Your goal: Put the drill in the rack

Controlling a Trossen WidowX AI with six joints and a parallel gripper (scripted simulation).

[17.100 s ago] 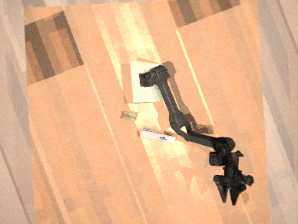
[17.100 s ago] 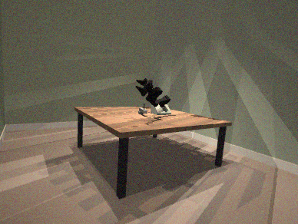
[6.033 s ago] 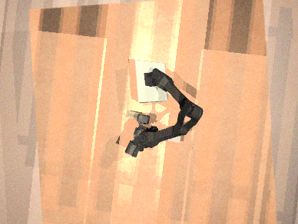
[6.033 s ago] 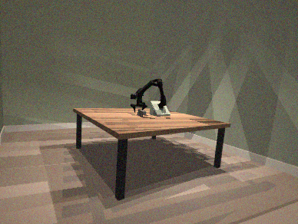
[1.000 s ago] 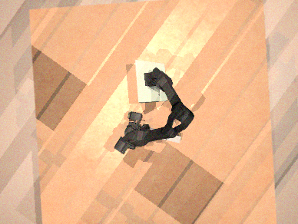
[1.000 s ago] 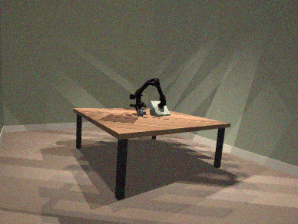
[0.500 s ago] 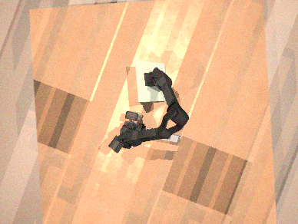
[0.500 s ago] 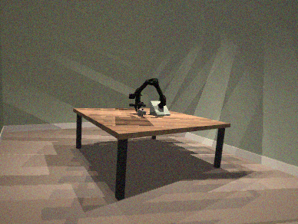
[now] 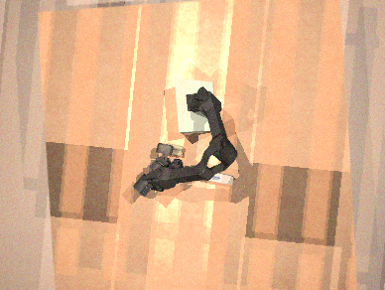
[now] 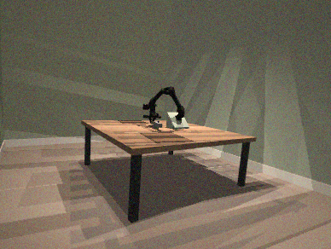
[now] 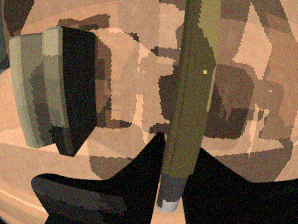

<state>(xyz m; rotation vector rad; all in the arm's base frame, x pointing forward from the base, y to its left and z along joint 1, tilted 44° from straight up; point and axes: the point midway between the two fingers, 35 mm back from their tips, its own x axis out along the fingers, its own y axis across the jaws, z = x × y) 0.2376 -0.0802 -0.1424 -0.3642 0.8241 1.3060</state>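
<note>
My gripper tip is now 10 mm short of the drill, 40 mm to the right of it and 30 mm below it. Round my gripper tip: small olive block: 60 mm behind, 50 mm to the left; then light grey block: 60 mm ahead, 190 mm to the left, 30 mm above.
</note>
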